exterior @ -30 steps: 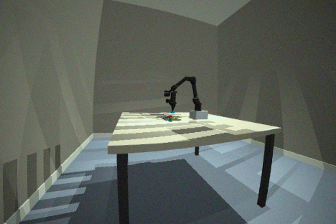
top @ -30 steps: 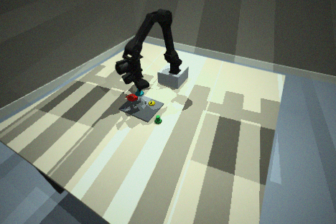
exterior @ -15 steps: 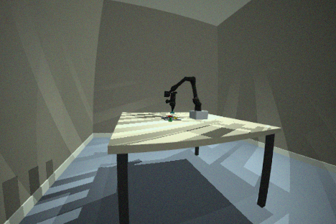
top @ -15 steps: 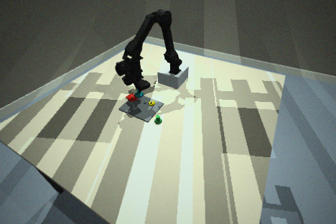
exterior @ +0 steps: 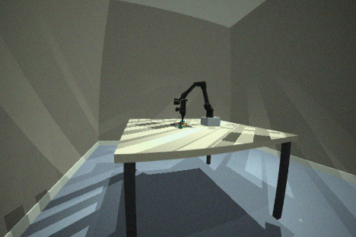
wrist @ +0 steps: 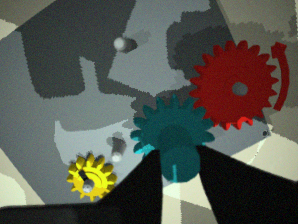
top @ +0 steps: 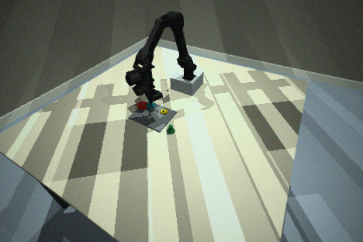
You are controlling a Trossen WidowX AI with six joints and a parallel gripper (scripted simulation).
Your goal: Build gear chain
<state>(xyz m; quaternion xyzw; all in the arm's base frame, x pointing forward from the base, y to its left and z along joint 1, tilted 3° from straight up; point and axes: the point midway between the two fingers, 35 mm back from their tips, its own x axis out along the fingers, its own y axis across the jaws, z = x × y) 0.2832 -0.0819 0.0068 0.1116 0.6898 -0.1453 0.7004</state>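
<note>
My gripper tip is 19 cm to the right of the dark green gear, 8 cm short of it and 4 cm above it. The rest, counted from my gripper tip: yellow gear: 8 cm to the left, 4 cm below, 1 cm behind; then teal gear: 1 cm below; then red gear: 6 cm to the right, 4 cm below, 1 cm ahead.
</note>
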